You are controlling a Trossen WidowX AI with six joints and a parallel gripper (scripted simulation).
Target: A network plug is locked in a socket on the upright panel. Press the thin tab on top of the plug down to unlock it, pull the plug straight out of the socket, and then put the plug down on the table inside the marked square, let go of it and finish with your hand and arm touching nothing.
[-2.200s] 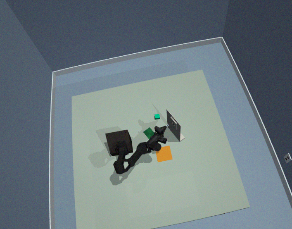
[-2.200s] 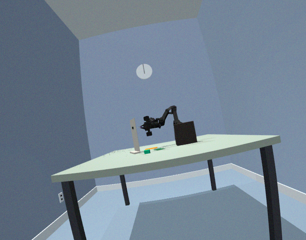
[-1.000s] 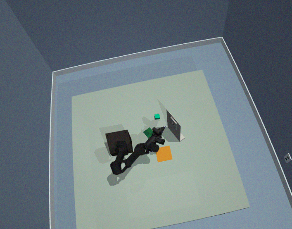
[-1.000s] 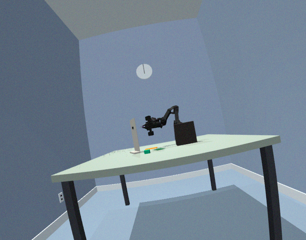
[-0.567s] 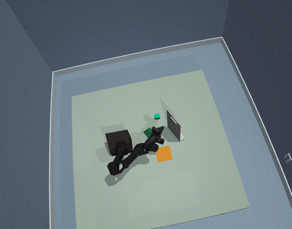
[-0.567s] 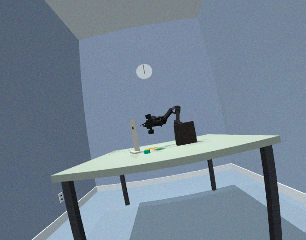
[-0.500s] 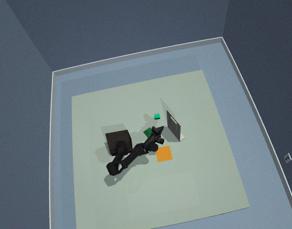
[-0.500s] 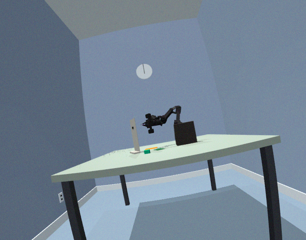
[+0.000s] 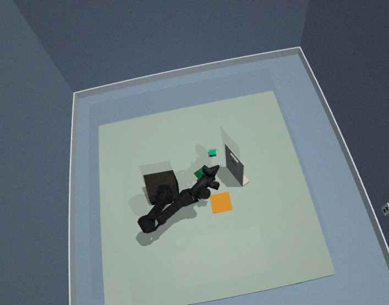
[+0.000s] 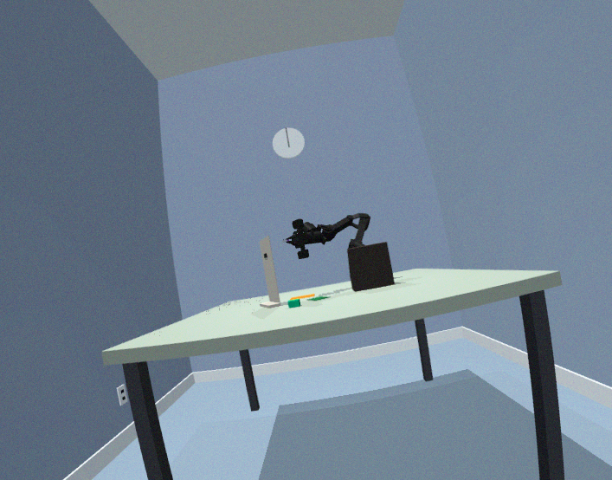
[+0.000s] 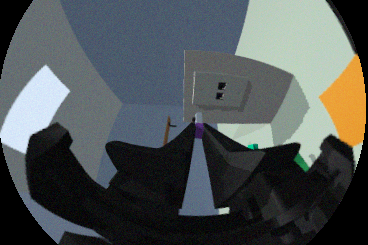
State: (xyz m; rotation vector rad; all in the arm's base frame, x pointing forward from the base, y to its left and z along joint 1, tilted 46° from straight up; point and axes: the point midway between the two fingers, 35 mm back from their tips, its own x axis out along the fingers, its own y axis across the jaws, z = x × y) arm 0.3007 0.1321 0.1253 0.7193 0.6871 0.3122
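Right now the orange marked square is 2 cm behind my gripper tip, 11 cm to the right of it and 28 cm below it. Also, from my gripper tip: purple network plug: right at my gripper tip; dark green flat patch: 11 cm behind, 8 cm to the left, 28 cm below; upright grey panel: 10 cm ahead, 4 cm to the left, 14 cm below.
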